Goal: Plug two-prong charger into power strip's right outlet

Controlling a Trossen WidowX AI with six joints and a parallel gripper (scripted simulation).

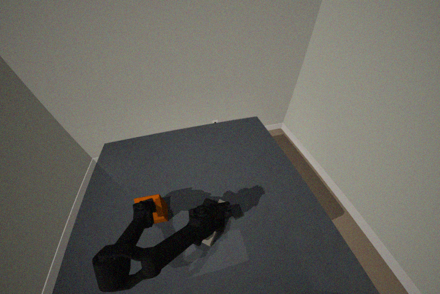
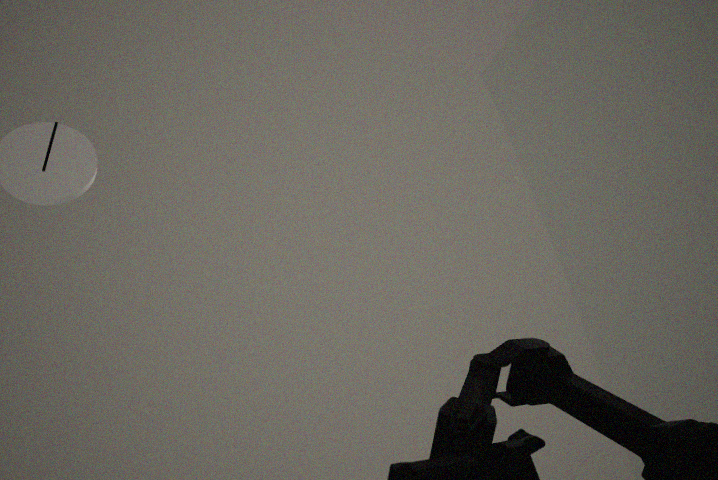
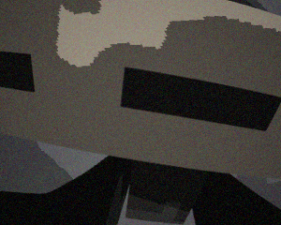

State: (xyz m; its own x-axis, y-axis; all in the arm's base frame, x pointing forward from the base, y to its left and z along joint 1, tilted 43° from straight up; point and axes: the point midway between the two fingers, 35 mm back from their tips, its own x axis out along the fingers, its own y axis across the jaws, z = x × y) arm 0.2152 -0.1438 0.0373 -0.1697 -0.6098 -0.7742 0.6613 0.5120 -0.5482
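The dark two-prong charger is 10 mm ahead of my gripper tip, 10 mm to the right of it and 10 mm above it.
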